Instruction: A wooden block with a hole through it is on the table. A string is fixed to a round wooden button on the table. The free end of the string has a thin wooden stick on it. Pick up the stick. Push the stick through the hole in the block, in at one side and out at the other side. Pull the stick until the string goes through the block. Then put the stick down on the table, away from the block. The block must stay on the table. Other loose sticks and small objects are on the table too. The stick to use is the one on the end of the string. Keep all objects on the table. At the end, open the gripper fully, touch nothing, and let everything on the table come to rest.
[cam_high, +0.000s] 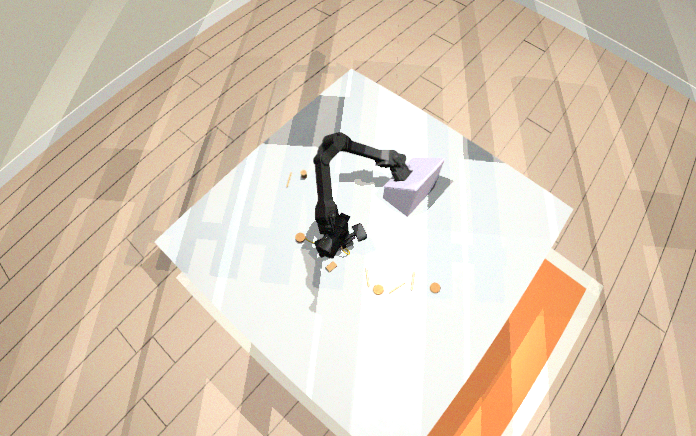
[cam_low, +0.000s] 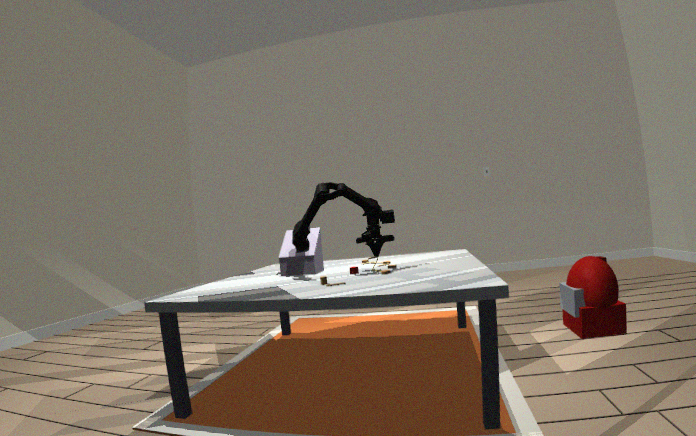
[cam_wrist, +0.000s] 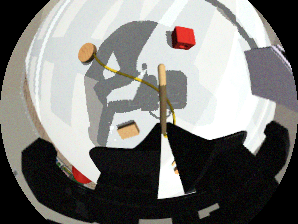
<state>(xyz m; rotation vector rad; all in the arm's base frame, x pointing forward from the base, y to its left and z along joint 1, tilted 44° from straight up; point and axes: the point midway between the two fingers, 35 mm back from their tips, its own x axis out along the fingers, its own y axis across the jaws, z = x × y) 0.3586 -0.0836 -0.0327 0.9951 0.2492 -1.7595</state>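
Now: gripper tip 10 cm past the red cube, 9 cm to the left of it and 4 cm above it. From my gripper tip the other things lie so: tan wooden block 7 cm ahead, 5 cm below; then round wooden button 17 cm to the right, 5 cm below, 5 cm ahead; then thin wooden stick 1 cm to the right, 1 cm behind.
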